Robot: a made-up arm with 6 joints.
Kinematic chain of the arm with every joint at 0, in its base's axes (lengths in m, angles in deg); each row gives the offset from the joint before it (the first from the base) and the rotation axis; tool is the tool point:
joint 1: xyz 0 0 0.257 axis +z
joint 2: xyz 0 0 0 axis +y
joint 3: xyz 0 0 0.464 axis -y
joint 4: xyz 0 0 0 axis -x
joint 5: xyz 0.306 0 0 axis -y
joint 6: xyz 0 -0.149 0 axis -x
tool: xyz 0 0 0
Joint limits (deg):
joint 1: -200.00..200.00
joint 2: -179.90..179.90
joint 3: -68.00..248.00
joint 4: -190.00..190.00
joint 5: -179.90..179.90
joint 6: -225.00..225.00
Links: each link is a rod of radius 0.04 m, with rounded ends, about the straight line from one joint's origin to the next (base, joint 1, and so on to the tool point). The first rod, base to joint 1, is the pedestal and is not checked.
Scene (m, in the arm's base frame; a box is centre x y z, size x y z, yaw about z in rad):
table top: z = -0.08
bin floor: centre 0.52 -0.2 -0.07 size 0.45 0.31 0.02 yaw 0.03
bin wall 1: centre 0.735 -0.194 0 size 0.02 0.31 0.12 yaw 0.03
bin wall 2: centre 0.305 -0.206 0 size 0.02 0.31 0.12 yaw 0.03
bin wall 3: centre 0.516 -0.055 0 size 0.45 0.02 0.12 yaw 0.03
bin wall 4: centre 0.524 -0.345 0 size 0.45 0.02 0.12 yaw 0.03
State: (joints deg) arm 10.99 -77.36 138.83 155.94 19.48 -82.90
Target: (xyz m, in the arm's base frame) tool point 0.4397 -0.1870 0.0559
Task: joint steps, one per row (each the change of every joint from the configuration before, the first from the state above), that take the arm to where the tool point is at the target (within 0.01 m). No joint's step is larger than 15 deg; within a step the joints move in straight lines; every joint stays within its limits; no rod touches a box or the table.
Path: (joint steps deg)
1: 13.74 2.23 3.19 -4.45 0.00 0.00
2: 13.75 2.23 3.18 -4.46 0.00 0.00
3: 13.74 2.23 3.19 -4.45 0.00 0.00
4: 13.75 2.23 3.18 -4.45 0.00 0.00
5: 13.74 2.24 3.19 -4.46 0.00 0.00
6: 13.75 2.23 3.19 -4.45 0.00 0.00
7: 13.74 2.23 3.18 -4.46 0.00 0.00
8: 13.74 2.23 3.19 -4.45 0.00 0.00
9: 13.75 2.23 3.19 -4.45 0.00 0.00
10: 13.74 2.23 3.18 -4.46 0.00 0.00
11: 13.75 2.23 3.19 -4.45 0.00 0.00
12: 0.04 -10.14 -3.67 0.15 0.00 0.00
13: 0.05 -10.14 -3.66 0.15 0.00 0.00

